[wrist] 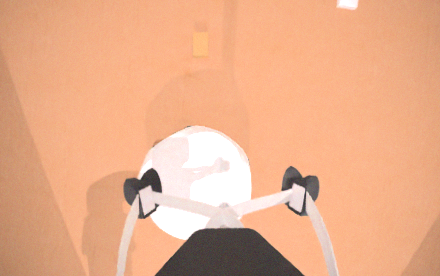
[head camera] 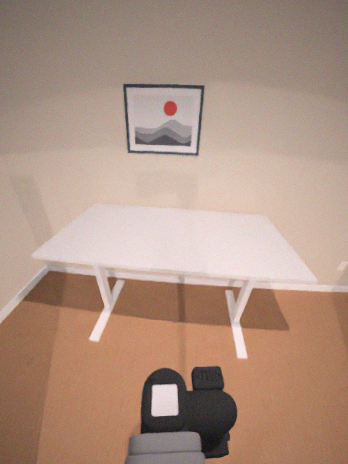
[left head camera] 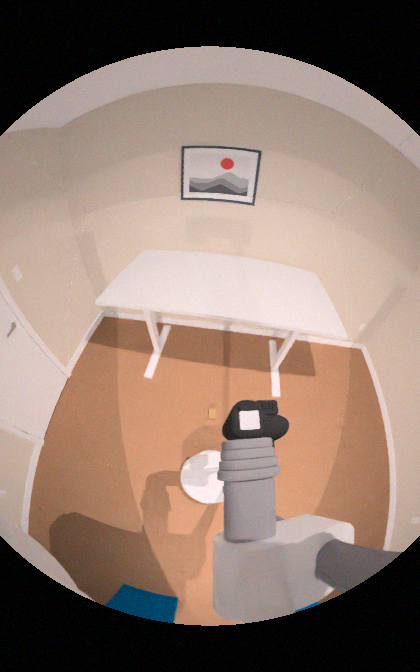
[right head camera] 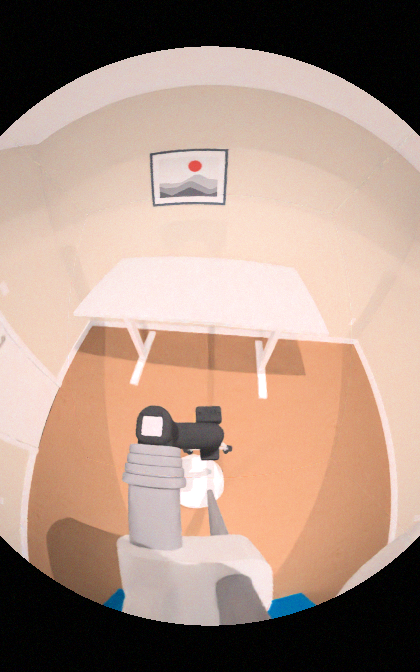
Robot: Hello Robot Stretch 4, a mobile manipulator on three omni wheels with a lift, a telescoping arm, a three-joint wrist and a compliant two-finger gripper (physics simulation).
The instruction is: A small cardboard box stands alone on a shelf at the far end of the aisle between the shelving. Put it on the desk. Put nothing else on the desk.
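The white desk stands against the far wall with a bare top. My gripper points down in front of the desk, over the floor. Its two dark fingertips stand wide apart in the wrist view, and nothing is between them. A small yellow-tan rectangular thing lies on the floor between the desk and me; I cannot tell whether it is the cardboard box. The shelf and the aisle do not show.
A white round disc is low down beneath my gripper. The desk's feet reach forward on the floor. A framed picture hangs above the desk. A white door is at the left. Blue pieces show low in both side head views.
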